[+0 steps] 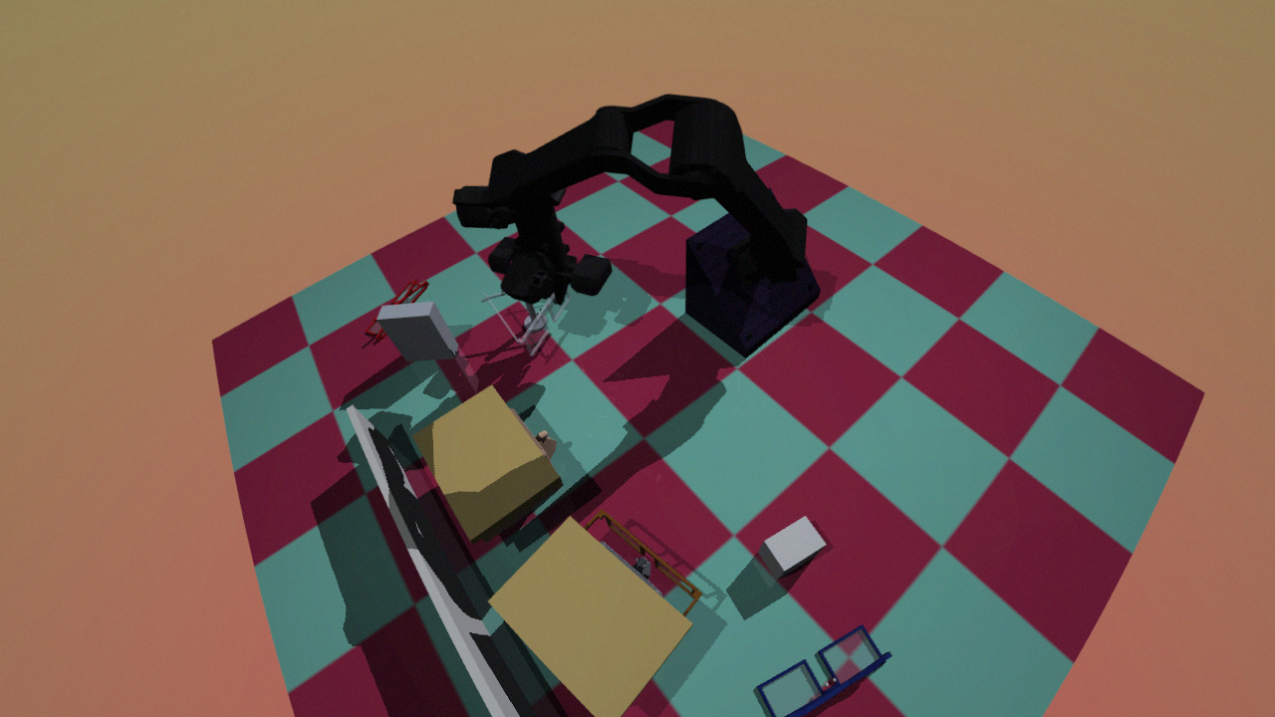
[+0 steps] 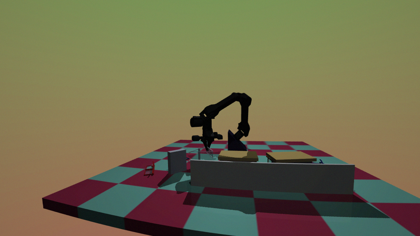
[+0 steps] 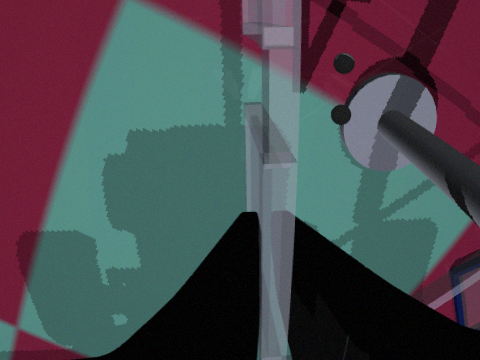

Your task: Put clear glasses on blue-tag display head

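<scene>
The stand is 4 cm ahead of my gripper tip, 4 cm to the right of it and 4 cm below it. Also, from my gripper tip: long grey wall: 35 cm ahead, 30 cm to the left, 1 cm below; grey block: 21 cm ahead, 11 cm to the right; skin-coloured display head: 20 cm ahead, 19 cm to the left.
</scene>
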